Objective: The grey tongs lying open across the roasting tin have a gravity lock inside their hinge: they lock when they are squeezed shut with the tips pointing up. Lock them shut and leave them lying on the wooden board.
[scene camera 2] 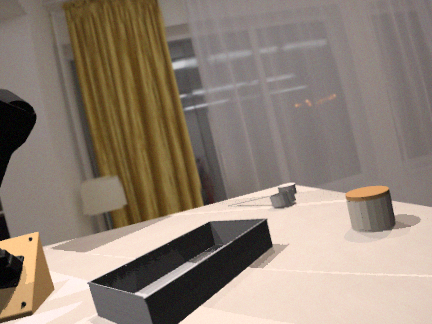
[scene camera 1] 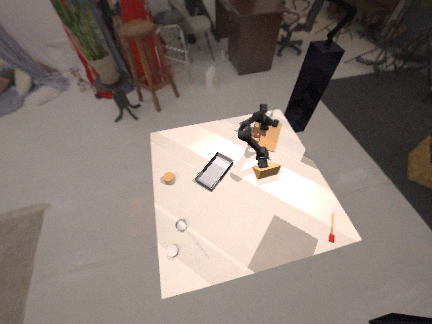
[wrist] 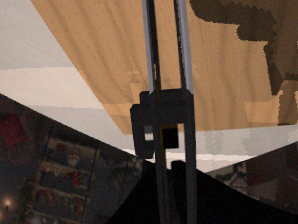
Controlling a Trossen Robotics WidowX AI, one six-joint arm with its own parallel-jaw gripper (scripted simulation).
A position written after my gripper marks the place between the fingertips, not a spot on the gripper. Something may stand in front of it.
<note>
In view: my gripper (wrist: 166, 171), a lid (scene camera 2: 370, 209), a wooden board (wrist: 237, 60) and a roasting tin (scene camera 2: 185, 272).
The roasting tin is seen too in scene camera 1 (scene camera 1: 209, 177). The wrist view misses the lid: it is out of frame.
</note>
